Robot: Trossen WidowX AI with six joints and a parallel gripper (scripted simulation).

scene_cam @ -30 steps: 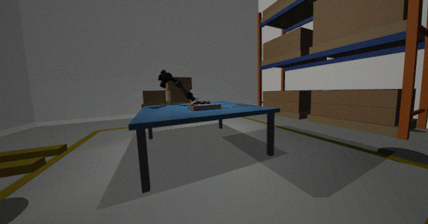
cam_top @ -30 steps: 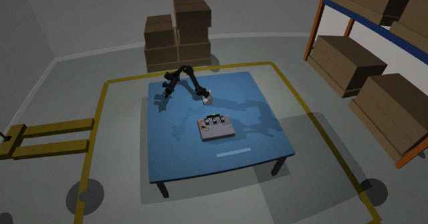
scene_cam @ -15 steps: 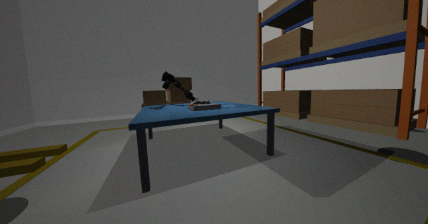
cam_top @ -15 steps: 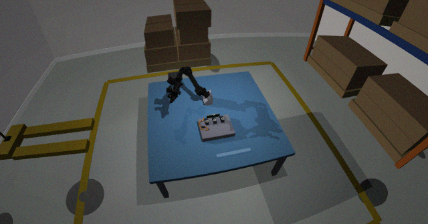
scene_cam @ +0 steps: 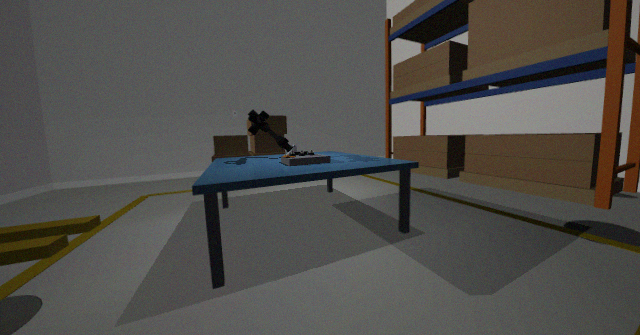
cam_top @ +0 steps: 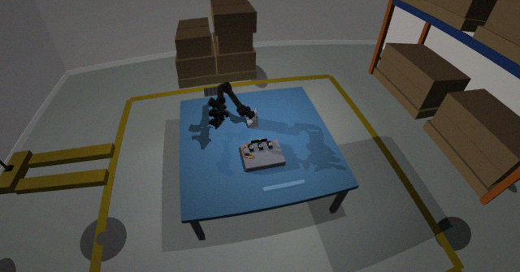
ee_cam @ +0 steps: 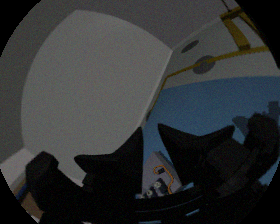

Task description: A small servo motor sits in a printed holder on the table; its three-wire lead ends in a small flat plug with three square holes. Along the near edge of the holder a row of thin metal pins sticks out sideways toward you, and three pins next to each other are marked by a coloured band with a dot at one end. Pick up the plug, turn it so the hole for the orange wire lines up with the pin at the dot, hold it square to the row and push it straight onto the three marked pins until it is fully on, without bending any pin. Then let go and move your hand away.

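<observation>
My gripper tip is now 20 mm short of the servo, 320 mm to the right of it and 240 mm above it. From my gripper tip the other things lie so: grey printed holder (120 mm ahead, 320 mm to the left, 260 mm below).
</observation>
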